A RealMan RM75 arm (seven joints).
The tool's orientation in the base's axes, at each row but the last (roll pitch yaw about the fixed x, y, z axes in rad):
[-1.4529, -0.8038, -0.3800]
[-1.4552, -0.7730, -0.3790]
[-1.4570, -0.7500, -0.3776]
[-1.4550, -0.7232, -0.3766]
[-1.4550, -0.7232, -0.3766]
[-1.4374, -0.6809, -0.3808]
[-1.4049, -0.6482, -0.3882]
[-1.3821, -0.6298, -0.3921]
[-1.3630, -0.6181, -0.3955]
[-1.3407, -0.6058, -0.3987]
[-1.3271, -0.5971, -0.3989]
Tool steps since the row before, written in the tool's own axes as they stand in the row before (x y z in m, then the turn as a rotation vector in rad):
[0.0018, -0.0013, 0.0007, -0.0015, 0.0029, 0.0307]
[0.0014, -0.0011, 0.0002, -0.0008, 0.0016, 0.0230]
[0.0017, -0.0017, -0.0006, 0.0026, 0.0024, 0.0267]
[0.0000, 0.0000, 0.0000, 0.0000, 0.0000, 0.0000]
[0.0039, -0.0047, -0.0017, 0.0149, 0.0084, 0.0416]
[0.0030, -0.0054, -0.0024, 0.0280, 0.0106, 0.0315]
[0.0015, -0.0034, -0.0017, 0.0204, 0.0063, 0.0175]
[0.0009, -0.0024, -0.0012, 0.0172, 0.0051, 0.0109]
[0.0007, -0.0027, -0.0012, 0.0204, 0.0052, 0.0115]
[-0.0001, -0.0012, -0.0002, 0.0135, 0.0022, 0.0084]
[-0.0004, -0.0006, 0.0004, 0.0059, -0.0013, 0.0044]
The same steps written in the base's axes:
[0.0004, 0.0004, 0.0022, 0.0100, 0.0292, -0.0006]
[0.0002, 0.0000, 0.0018, 0.0073, 0.0219, 0.0002]
[-0.0002, -0.0008, 0.0023, 0.0112, 0.0244, 0.0022]
[0.0000, 0.0000, 0.0000, 0.0000, 0.0000, 0.0000]
[-0.0009, -0.0021, 0.0059, 0.0281, 0.0344, 0.0072]
[-0.0019, -0.0026, 0.0058, 0.0360, 0.0207, 0.0127]
[-0.0015, -0.0018, 0.0034, 0.0238, 0.0100, 0.0097]
[-0.0011, -0.0013, 0.0023, 0.0189, 0.0048, 0.0077]
[-0.0014, -0.0013, 0.0024, 0.0215, 0.0044, 0.0096]
[-0.0008, -0.0002, 0.0009, 0.0137, 0.0036, 0.0075]
[-0.0006, 0.0005, 0.0003, 0.0048, 0.0023, 0.0052]

